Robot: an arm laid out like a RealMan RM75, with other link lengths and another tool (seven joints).
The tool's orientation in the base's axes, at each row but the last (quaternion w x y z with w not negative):
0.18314 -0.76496 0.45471 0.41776
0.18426 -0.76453 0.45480 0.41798
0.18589 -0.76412 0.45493 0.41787
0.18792 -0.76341 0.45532 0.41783
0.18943 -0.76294 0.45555 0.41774
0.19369 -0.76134 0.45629 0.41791
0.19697 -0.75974 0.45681 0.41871
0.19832 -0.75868 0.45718 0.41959
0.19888 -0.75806 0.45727 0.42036
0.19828 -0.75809 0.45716 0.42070
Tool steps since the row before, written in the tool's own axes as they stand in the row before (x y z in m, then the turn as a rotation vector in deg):
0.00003 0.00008 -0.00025 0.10 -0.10 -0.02
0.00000 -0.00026 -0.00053 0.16 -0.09 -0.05
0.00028 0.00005 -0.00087 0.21 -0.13 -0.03
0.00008 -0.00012 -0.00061 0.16 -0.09 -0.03
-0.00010 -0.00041 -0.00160 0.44 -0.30 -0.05
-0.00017 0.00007 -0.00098 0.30 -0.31 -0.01
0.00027 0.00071 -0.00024 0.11 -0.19 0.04
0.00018 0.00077 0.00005 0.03 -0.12 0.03
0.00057 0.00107 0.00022 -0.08 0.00 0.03
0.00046 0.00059 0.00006 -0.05 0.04 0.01
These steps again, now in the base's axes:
0.00006 -0.00022 0.00013 0.12 -0.02 -0.08
0.00047 -0.00022 0.00028 0.14 -0.07 -0.11
0.00043 -0.00075 0.00028 0.17 -0.07 -0.16
0.00041 -0.00039 0.00028 0.13 -0.06 -0.12
0.00107 -0.00081 0.00097 0.38 -0.12 -0.35
0.00035 -0.00061 0.00071 0.34 -0.01 -0.26
-0.00044 -0.00067 -0.00002 0.17 0.07 -0.13
-0.00064 -0.00045 -0.00011 0.10 0.07 -0.05
-0.00089 -0.00069 -0.00050 -0.03 0.06 0.05
-0.00043 -0.00050 -0.00036 -0.05 0.01 0.04

